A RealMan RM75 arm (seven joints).
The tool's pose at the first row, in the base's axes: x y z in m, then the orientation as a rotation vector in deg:
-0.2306 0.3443 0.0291 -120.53 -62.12 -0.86
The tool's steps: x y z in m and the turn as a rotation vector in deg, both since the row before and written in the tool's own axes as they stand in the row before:
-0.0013 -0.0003 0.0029 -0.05 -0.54 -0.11
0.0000 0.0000 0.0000 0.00 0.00 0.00
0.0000 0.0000 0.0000 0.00 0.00 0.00
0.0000 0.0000 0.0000 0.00 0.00 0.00
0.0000 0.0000 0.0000 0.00 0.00 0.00
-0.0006 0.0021 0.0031 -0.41 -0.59 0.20
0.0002 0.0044 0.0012 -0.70 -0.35 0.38
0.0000 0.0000 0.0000 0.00 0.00 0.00
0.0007 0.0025 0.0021 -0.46 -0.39 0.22
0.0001 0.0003 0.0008 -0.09 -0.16 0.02
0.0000 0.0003 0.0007 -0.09 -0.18 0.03
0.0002 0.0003 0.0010 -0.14 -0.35 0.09
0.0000 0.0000 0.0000 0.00 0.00 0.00
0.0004 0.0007 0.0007 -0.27 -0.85 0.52
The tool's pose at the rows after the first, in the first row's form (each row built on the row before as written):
-0.2325 0.3453 0.0268 -120.63 -62.57 -0.37
-0.2325 0.3453 0.0268 -120.63 -62.57 -0.37
-0.2325 0.3453 0.0268 -120.63 -62.57 -0.37
-0.2325 0.3453 0.0268 -120.63 -62.57 -0.37
-0.2325 0.3453 0.0268 -120.63 -62.57 -0.37
-0.2324 0.3461 0.0231 -121.23 -62.79 0.12
-0.2296 0.3454 0.0196 -122.14 -62.74 0.29
-0.2296 0.3454 0.0196 -122.14 -62.74 0.29
-0.2281 0.3462 0.0168 -122.75 -62.83 0.56
-0.2281 0.3466 0.0161 -122.87 -62.92 0.69
-0.2281 0.3469 0.0154 -123.00 -63.01 0.85
-0.2281 0.3475 0.0145 -123.25 -63.15 1.19
-0.2281 0.3475 0.0145 -123.25 -63.15 1.19
-0.2276 0.3479 0.0137 -123.95 -63.14 2.20

